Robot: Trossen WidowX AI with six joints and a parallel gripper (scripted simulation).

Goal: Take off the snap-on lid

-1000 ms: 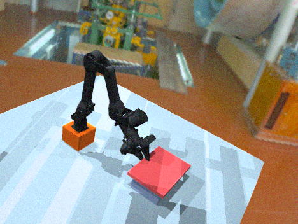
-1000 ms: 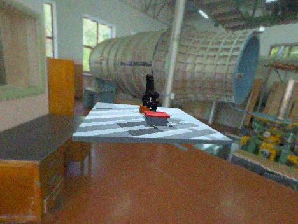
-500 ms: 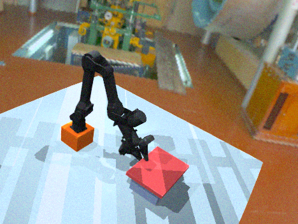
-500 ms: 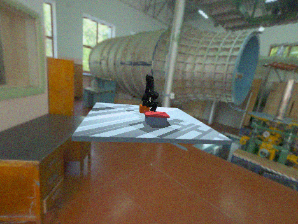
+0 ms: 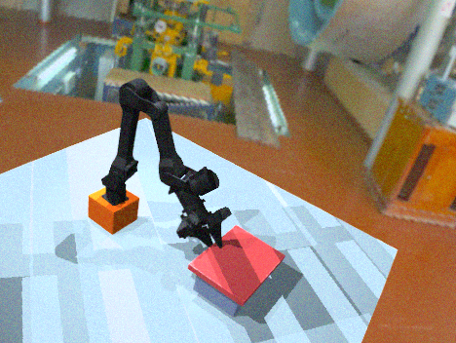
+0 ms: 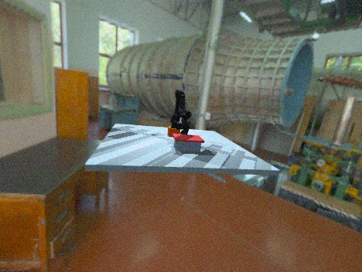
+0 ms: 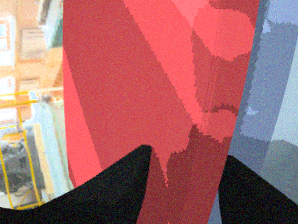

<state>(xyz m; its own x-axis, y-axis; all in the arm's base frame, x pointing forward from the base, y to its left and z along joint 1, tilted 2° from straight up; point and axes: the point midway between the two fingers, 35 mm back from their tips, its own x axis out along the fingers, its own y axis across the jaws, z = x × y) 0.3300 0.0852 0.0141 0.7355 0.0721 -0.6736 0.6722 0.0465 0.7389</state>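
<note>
Right now my gripper tip is 80 mm short of the red lid and 10 mm to the right of it. Also, from my gripper tip: storage box 80 mm ahead, 40 mm below, 10 mm to the left.
</note>
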